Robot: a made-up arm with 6 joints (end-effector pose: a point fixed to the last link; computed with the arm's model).
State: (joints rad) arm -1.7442 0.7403 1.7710 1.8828 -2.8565 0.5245
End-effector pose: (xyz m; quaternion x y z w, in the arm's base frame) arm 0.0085 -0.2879 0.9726 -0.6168 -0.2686 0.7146 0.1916
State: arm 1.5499 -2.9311 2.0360 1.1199 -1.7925 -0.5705
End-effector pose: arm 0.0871 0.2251 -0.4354 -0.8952 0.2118 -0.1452 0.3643
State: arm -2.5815 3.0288 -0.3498 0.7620 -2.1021 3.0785
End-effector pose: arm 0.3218 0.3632 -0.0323 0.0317 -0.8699 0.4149 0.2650
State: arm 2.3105 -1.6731 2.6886 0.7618 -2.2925 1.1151
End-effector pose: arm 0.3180 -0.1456 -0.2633 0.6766 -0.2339 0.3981 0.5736
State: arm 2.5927 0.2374 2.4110 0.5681 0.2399 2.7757
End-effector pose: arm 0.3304 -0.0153 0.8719 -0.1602 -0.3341 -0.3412 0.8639
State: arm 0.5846 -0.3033 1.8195 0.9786 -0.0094 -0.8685
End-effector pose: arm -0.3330 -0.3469 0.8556 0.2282 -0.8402 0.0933 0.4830
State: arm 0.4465 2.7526 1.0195 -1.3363 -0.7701 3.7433
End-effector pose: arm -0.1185 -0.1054 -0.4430 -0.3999 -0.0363 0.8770 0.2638
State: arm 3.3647 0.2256 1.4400 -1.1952 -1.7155 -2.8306
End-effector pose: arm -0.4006 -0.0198 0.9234 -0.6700 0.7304 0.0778 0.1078
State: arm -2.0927 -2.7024 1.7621 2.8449 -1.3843 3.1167
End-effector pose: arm 0.2482 0.0691 -0.4722 0.1866 0.0993 -0.9113 0.3534
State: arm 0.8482 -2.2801 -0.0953 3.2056 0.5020 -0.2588
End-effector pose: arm -0.4589 -0.2352 0.4773 -0.5760 -0.3316 -0.6447 0.3776
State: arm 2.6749 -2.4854 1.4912 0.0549 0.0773 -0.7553
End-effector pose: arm 0.5189 -0.0501 -0.3244 -0.7854 0.3438 0.3308 0.3944
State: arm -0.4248 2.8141 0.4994 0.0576 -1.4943 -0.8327
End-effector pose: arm -0.2843 -0.0785 -0.3656 -0.0300 -0.8819 0.3022 0.3606
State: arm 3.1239 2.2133 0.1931 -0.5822 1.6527 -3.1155
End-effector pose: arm 0.0799 0.1565 -0.2946 0.2829 0.9383 0.0860 0.1794
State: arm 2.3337 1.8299 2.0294 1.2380 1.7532 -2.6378
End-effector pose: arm -0.4437 0.5535 0.4592 0.0745 -0.4001 -0.7697 0.4919
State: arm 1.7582 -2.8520 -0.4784 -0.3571 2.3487 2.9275
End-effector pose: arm 0.2447 -0.3400 0.3727 0.5143 0.5015 -0.3605 0.5950
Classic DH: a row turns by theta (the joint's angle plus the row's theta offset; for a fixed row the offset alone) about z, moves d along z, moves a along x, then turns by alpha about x. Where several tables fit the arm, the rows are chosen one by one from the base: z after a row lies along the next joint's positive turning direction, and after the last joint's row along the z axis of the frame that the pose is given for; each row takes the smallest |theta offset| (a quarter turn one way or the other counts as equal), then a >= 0, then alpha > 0; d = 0 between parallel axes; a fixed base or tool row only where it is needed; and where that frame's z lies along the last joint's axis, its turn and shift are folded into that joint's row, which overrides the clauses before.
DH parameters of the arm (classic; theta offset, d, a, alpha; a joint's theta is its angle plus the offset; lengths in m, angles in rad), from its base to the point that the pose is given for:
joint 1: 0 0.261 0 -1.5708
joint 2: -1.5708 0 0.281 3.1416
joint 3: 0 0 0 -1.5708
joint 4: 0 -0.48 0 1.5708
joint 5: 0 0.189 0 -1.5708
joint 6: 1.5708 0 0 1.5708
tool (fixed): -1.5708 0 0 0

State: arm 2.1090 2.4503 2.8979 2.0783 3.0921 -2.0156
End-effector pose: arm -0.3559 0.4169 0.4012 0.4815 -0.0457 -0.5370 0.6912
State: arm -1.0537 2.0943 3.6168 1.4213 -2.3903 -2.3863
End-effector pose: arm 0.0150 -0.0833 0.6090 -0.4073 0.7510 0.4615 0.2389
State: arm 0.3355 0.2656 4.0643 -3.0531 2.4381 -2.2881
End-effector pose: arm -0.3608 0.0736 0.2522 -0.1818 -0.6106 -0.1363 0.7587
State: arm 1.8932 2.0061 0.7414 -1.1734 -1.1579 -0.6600
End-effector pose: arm -0.0045 0.2444 -0.3677 -0.2295 0.9268 -0.0844 0.2849
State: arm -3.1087 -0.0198 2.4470 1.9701 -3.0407 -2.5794
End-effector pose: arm 0.4913 -0.0573 0.7058 0.2474 0.7276 -0.5901 0.2475
